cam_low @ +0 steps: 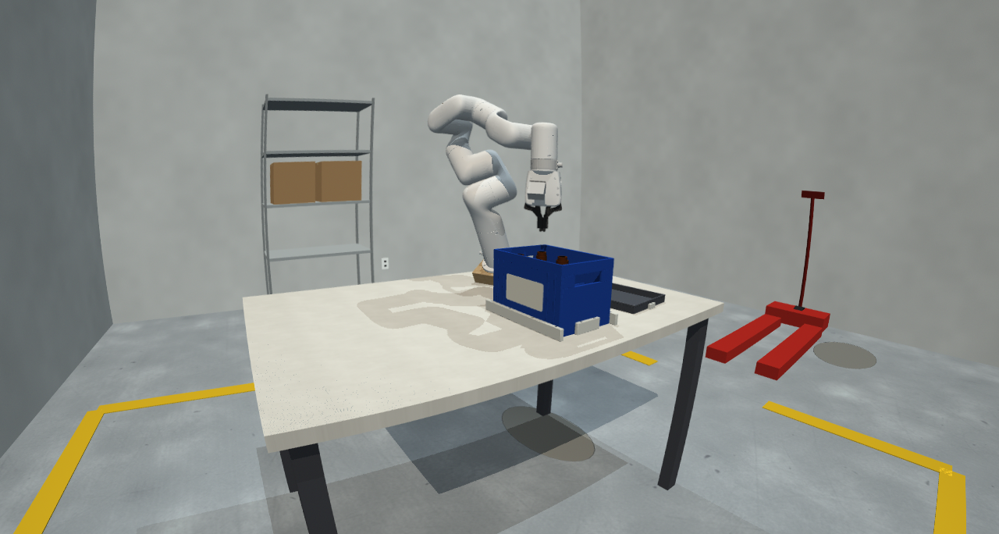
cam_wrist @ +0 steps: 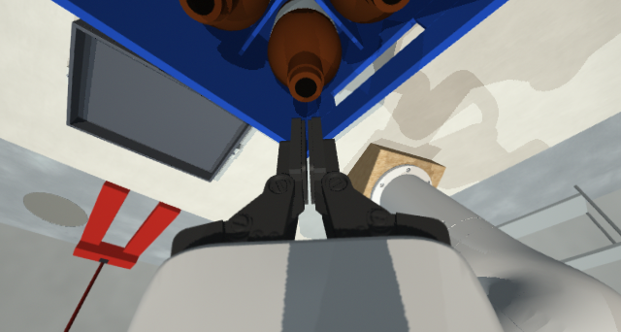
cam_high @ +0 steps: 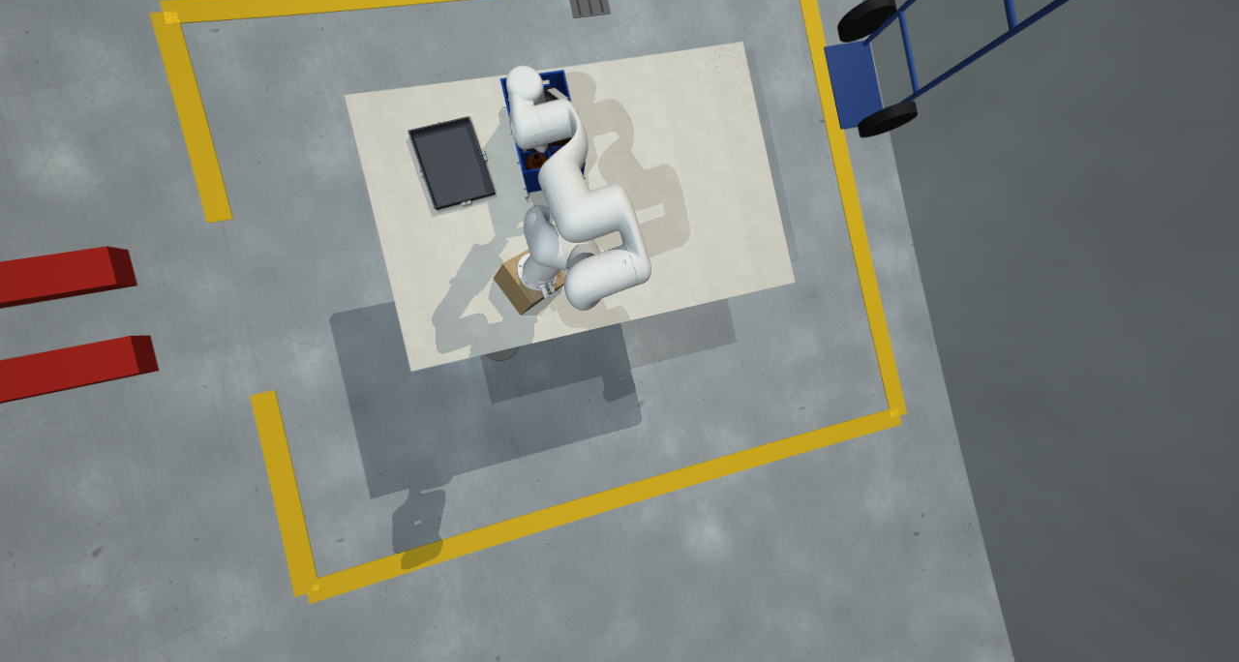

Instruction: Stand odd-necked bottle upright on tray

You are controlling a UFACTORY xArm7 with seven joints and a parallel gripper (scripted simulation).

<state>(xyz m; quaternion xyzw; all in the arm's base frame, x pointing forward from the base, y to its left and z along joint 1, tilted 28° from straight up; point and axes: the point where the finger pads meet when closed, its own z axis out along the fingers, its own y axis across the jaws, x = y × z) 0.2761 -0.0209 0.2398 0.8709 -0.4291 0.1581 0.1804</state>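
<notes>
Right now the blue crate is 16 cm below my hand, 8 cm ahead of it and 6 cm to the right of it. Also, from my hand: dark grey tray: 24 cm to the left, 23 cm below, 12 cm ahead.
</notes>
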